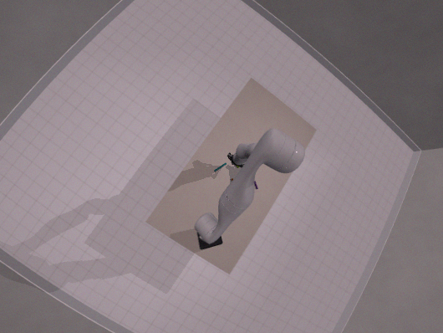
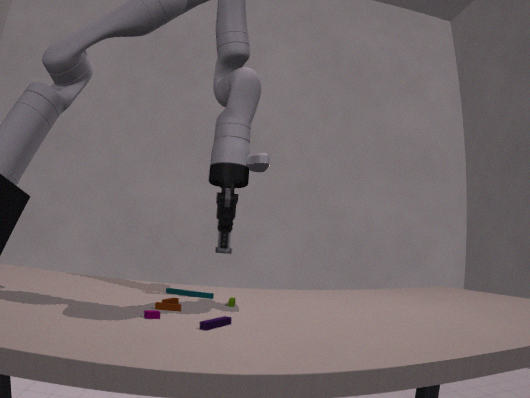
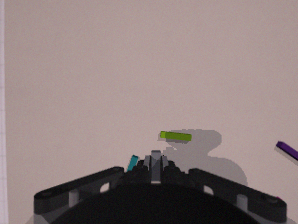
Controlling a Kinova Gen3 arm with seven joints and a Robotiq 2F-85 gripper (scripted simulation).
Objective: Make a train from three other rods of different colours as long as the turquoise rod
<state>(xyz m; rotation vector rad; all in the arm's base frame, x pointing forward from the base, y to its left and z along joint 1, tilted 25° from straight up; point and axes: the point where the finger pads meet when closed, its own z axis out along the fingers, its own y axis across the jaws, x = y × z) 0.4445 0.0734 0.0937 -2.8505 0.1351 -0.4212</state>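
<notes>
My gripper is now 22 cm to the left of the magenta rod, 11 cm past it and 11 cm above it. The rest, counted from my hand: grey rod: 2 cm below; then lime rod: 11 cm below, 4 cm to the right, 2 cm ahead; then turquoise rod: 11 cm below, 6 cm behind, 5 cm to the left.
</notes>
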